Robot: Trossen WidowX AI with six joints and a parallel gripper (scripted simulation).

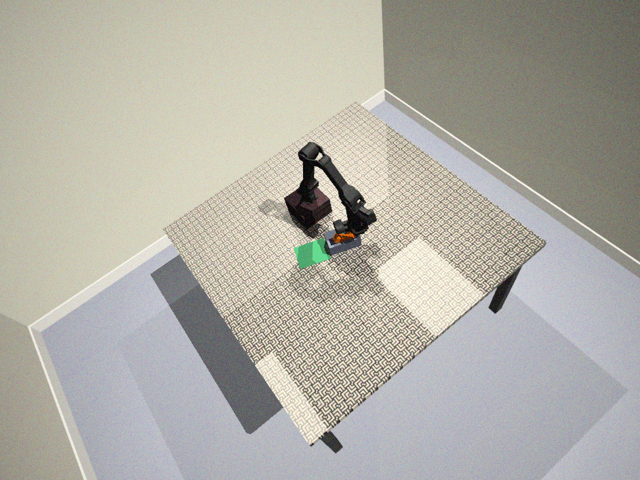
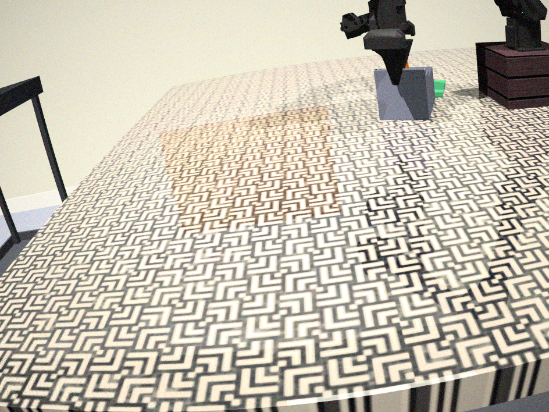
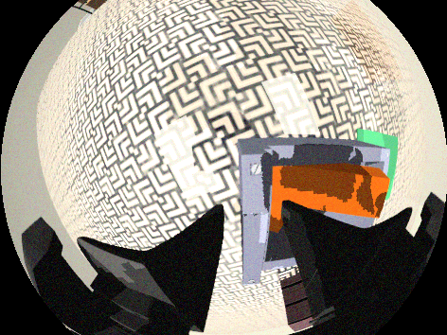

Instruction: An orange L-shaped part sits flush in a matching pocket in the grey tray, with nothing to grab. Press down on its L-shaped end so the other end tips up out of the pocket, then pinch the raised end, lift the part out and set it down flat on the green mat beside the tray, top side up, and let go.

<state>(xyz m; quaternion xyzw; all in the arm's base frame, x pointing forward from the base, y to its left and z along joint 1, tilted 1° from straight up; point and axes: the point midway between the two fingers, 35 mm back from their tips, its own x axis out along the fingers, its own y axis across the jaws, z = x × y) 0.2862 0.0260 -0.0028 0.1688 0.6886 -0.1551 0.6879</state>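
The orange L-shaped part lies 4 cm to the right of my gripper tip, 3 cm behind it and 2 cm below it. Round my gripper tip: green mat 20 cm to the right, 11 cm behind, 8 cm below.
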